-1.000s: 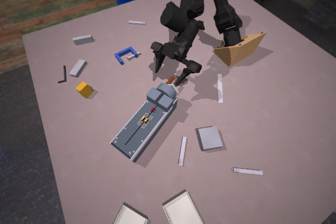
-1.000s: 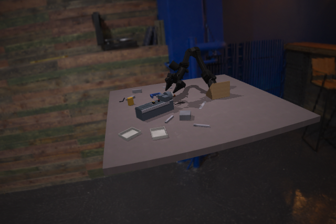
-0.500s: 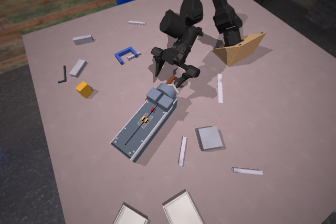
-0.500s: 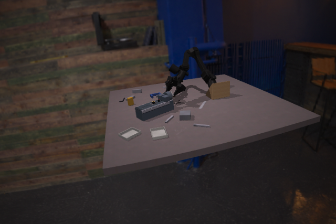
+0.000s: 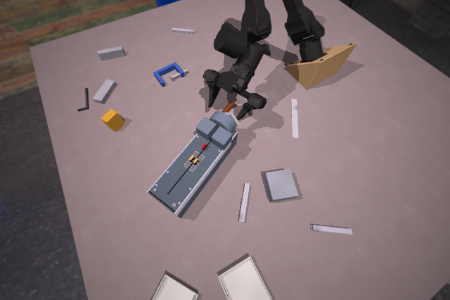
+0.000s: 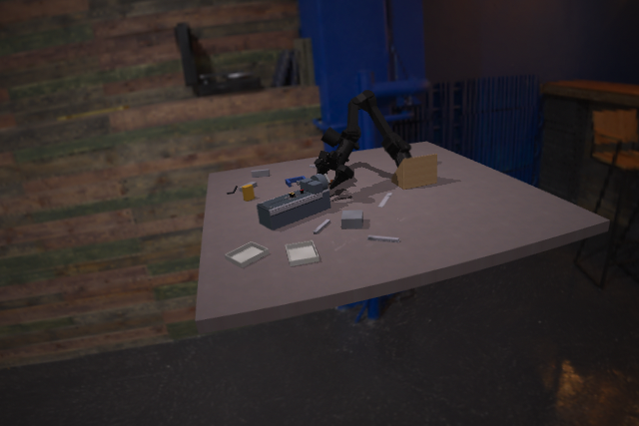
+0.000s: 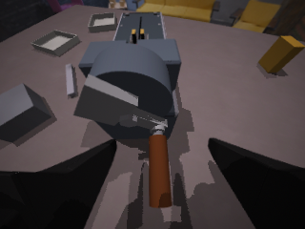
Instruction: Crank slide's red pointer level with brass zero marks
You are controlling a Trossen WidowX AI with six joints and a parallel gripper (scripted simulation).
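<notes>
My gripper tip is 20 mm past the brown crank handle and 10 mm below it. The rest, counted from my gripper tip: grey block 30 mm behind, 250 mm to the left, 40 mm below; then blue clamp 40 mm ahead, 280 mm to the right, 50 mm below; then red pointer 100 mm ahead, 70 mm to the left, 20 mm above.
</notes>
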